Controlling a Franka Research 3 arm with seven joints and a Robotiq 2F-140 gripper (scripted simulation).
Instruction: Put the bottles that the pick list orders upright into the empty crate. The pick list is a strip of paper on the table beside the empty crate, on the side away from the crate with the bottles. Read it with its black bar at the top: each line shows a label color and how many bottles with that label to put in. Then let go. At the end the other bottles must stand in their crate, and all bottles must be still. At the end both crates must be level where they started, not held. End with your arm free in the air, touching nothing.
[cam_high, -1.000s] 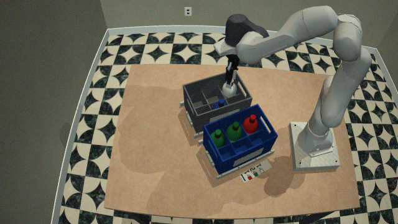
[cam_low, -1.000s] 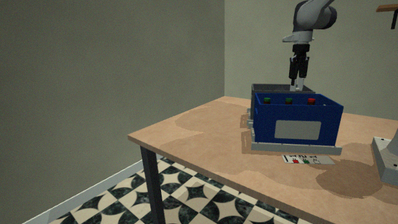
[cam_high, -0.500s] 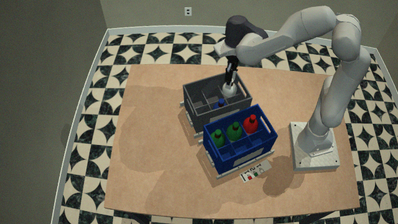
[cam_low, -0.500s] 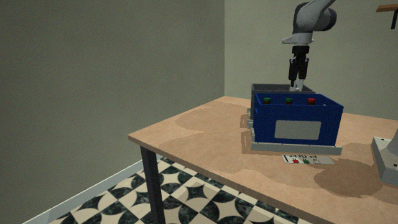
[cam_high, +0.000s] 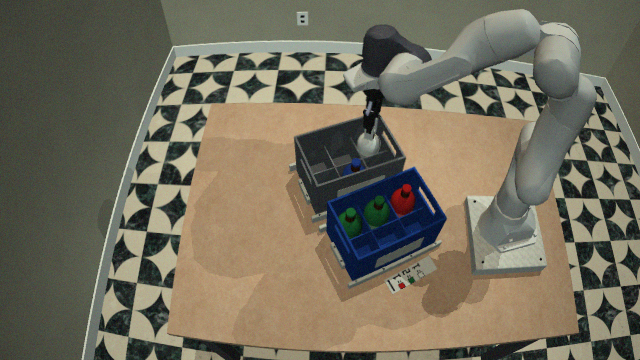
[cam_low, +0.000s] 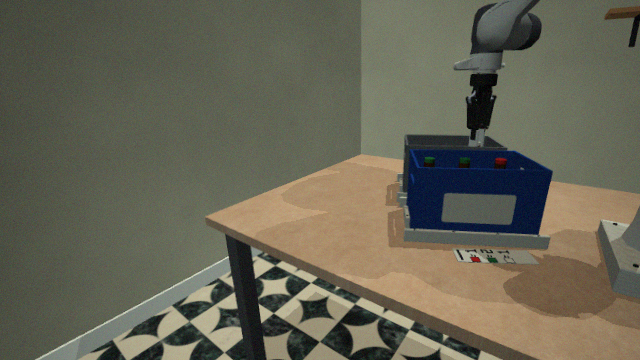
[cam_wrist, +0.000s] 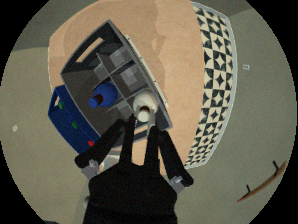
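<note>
Right now the white bottle is 8 cm below my hand. Also, from my hand: red bottle 20 cm to the left, 9 cm behind, 8 cm below; grey crate 9 cm below, 7 cm to the left, 6 cm ahead; blue bottle 12 cm to the left, 8 cm below, 5 cm ahead.
</note>
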